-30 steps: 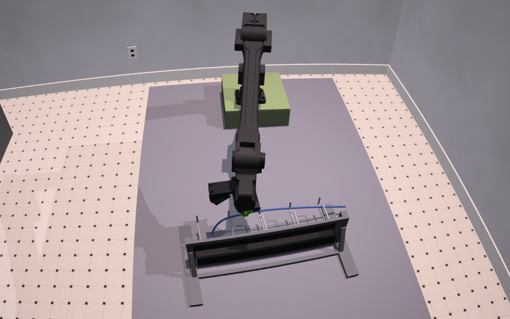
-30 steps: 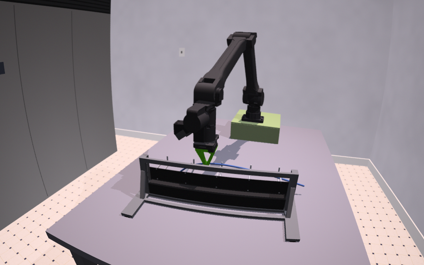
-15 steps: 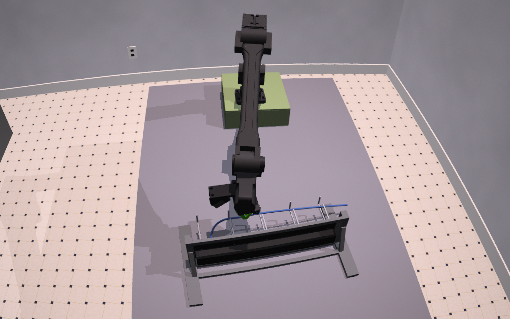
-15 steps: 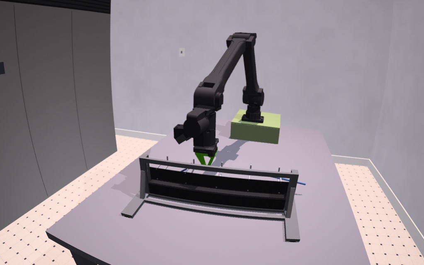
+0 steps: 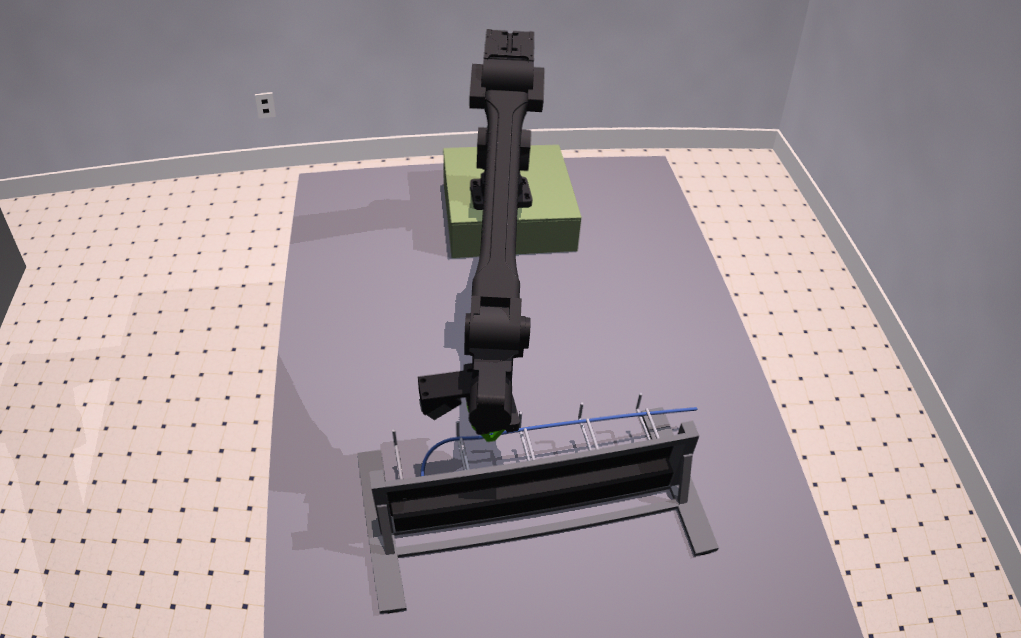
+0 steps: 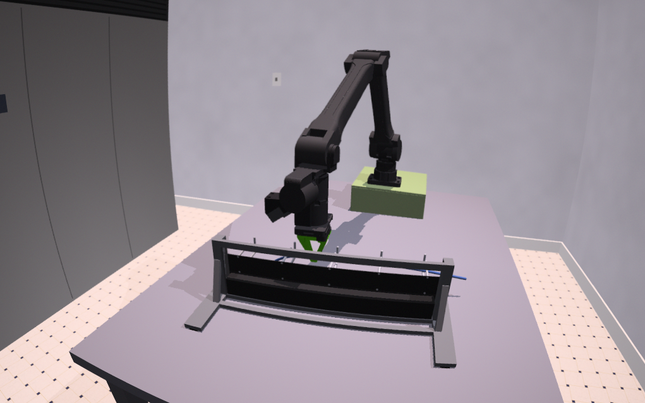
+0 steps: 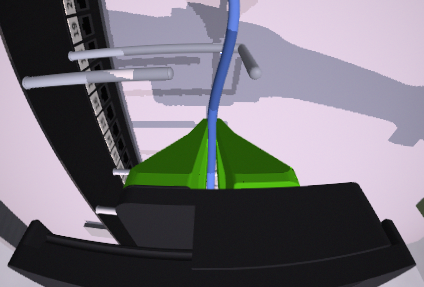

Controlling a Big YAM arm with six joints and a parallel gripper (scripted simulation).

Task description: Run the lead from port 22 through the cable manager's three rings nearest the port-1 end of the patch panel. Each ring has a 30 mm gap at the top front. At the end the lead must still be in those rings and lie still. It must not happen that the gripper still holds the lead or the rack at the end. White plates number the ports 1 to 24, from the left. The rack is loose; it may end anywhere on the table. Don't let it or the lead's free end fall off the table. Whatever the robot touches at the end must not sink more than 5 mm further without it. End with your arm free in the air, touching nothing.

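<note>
My gripper is now 100 mm short of the rack and 60 mm to the right of it.
</note>
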